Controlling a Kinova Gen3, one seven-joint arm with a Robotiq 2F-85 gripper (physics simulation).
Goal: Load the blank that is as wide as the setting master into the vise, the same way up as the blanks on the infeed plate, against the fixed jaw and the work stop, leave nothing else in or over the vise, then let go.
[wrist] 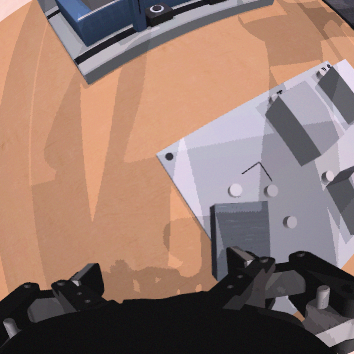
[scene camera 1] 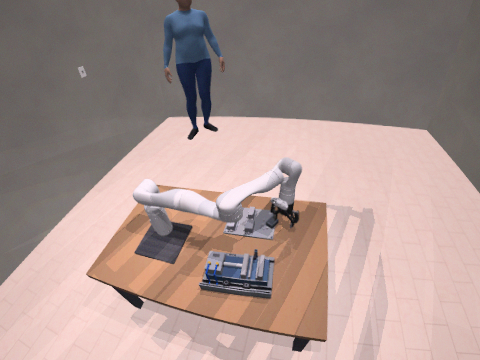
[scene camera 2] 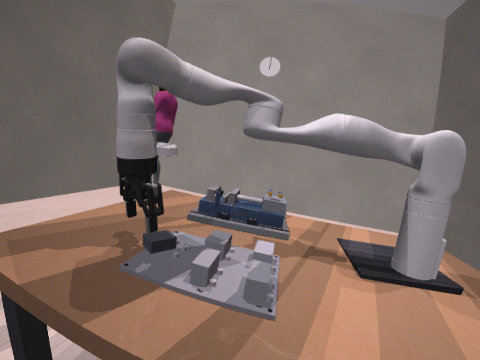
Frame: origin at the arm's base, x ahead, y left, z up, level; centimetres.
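Where they show: gripper, between the fingertips: (wrist: 163, 270) (scene camera 1: 283, 223) (scene camera 2: 141, 224); arm's base, origin of its link: (scene camera 1: 164, 228) (scene camera 2: 410, 270).
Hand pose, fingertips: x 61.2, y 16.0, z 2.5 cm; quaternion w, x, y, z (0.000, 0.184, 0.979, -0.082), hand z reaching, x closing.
Note:
Things, the pixels of their top centre, and the offset from my fingertips. "spot": a spot on its surface instead.
- dark block, centre of its top: (wrist: 243, 240) (scene camera 2: 160, 235) (scene camera 1: 272, 220) dx -5.8, dy +1.1, dz -0.5 cm
- infeed plate, centre of its top: (wrist: 322, 168) (scene camera 2: 210, 262) (scene camera 1: 251, 221) dx -16.9, dy +0.4, dz -3.0 cm
- vise, centre of its top: (scene camera 2: 245, 191) (scene camera 1: 236, 263) dx -14.6, dy -30.2, dz +6.1 cm
- thin upright post, a spot on its surface: (scene camera 2: 218, 200) spot: dx -9.0, dy -21.5, dz +3.5 cm
My gripper (scene camera 1: 284, 219) (scene camera 2: 141, 221) (wrist: 163, 270) is open and empty, low by the plate's outer corner; one finger overlaps the dark block in the wrist view, and I cannot tell whether they touch. The dark block (scene camera 1: 271, 221) (scene camera 2: 160, 241) (wrist: 242, 225), seemingly the setting master, lies flat at the edge of the infeed plate (scene camera 1: 265, 234) (scene camera 2: 150, 272) (wrist: 200, 155). Several light grey blanks stand on the plate, among them a front one (scene camera 2: 206, 267) and one behind (scene camera 2: 218, 243). The vise (scene camera 1: 215, 262) (scene camera 2: 250, 215) (wrist: 100, 25) shows no block between its jaws.
Small round pins (wrist: 235, 190) stand on the plate near the dark block. A thin upright post (scene camera 1: 256, 254) (scene camera 2: 218, 200) rises at the vise's side. The dark base mat (scene camera 1: 162, 245) (scene camera 2: 370, 265) lies under the arm's base. A person (scene camera 1: 190, 50) stands beyond the table.

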